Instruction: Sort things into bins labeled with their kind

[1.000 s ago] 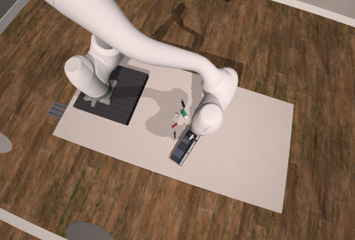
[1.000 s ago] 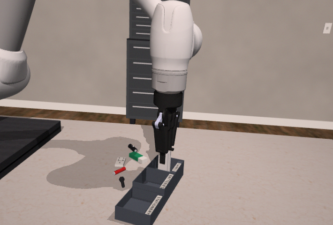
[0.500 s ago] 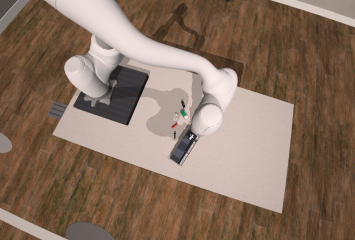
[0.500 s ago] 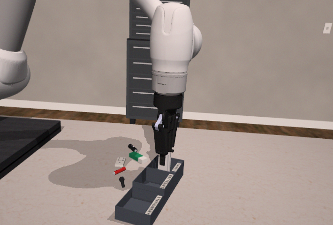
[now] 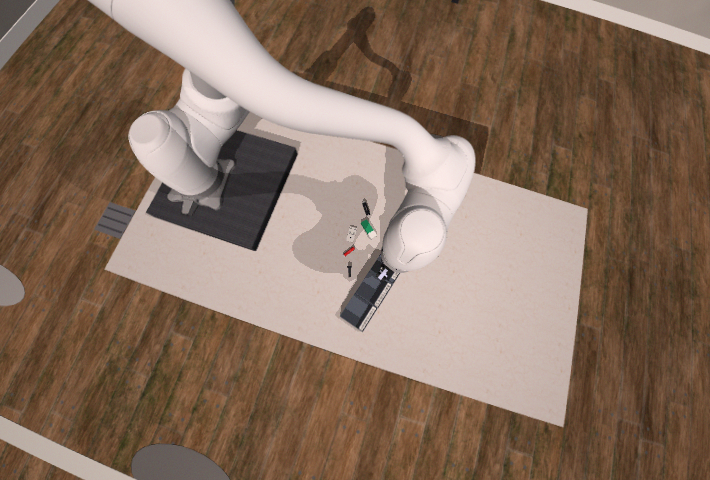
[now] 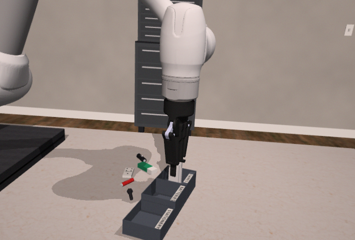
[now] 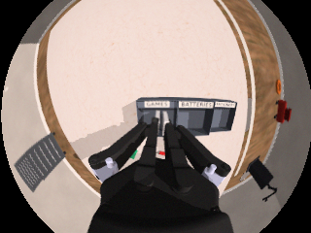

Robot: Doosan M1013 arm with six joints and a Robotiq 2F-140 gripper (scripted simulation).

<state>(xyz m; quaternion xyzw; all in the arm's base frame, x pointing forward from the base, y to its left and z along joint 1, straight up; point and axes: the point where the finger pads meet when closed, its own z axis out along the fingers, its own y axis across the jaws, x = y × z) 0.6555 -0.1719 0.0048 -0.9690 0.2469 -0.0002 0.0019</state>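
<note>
Now: hand 120 mm to the right of the white eraser, 70 mm past it and 40 mm above it. From my hand the other things lie so: red cylinder 130 mm behind, 40 mm to the left, 40 mm below; then white domino 130 mm behind, 100 mm to the left, 40 mm below; then small black piece 110 mm behind, 40 mm below, 20 mm to the right.
</note>
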